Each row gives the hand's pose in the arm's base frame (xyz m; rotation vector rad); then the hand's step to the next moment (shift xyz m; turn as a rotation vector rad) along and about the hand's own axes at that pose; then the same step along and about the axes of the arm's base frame.
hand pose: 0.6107 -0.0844 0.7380 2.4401 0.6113 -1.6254
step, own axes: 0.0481 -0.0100 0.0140 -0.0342 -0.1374 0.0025
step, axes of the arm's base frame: -0.0001 0.0164 -0.0484 -0.0698 0.1151 0.0440
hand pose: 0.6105 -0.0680 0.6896 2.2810 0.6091 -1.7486
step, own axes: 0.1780 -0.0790 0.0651 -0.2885 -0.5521 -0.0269
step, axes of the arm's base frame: -0.0534 0.0798 -0.1815 -0.2806 0.4473 0.3316
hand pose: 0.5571 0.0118 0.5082 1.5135 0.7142 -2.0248
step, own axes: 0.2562 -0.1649 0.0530 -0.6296 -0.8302 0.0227
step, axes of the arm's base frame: -0.2117 0.0628 -0.2165 -0.4170 0.6469 0.7027
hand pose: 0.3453 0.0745 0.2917 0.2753 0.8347 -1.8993
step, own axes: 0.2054 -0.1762 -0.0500 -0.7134 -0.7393 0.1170
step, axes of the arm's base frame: -0.2579 -0.0668 -0.0691 -0.2830 0.6207 0.7771
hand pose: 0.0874 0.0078 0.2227 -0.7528 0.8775 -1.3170
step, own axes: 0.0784 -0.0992 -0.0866 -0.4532 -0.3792 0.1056
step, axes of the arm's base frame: -0.1209 -0.0874 0.0352 -0.1086 0.4040 0.4305
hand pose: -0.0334 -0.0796 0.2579 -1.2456 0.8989 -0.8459
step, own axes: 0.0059 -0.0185 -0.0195 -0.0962 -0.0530 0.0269
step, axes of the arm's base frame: -0.0161 -0.0156 0.0159 -0.0178 0.0911 0.0646
